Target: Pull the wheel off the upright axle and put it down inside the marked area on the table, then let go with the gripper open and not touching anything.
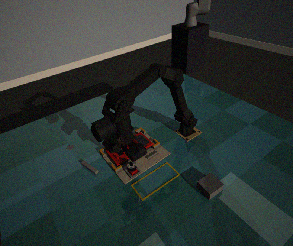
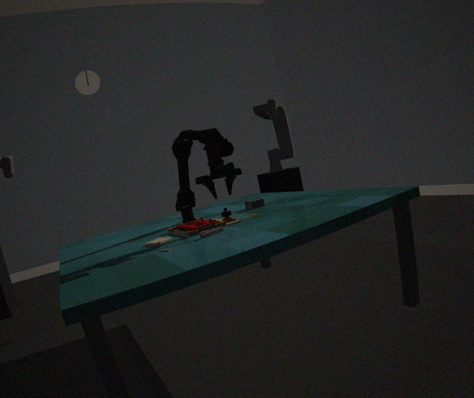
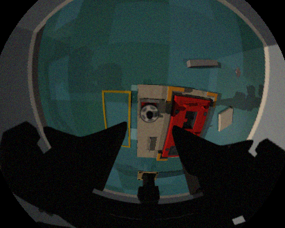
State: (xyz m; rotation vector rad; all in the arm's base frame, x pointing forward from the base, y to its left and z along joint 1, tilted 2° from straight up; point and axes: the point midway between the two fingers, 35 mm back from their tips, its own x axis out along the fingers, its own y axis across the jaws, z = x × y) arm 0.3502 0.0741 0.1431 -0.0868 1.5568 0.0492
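Right now the black wheel is 7 cm below my gripper tip. Also, from my gripper tip: grey bar 15 cm ahead, 13 cm to the right, 10 cm below; then black axle 1 cm behind, 7 cm below; then flat tan tile 1 cm ahead, 30 cm to the right, 10 cm below.
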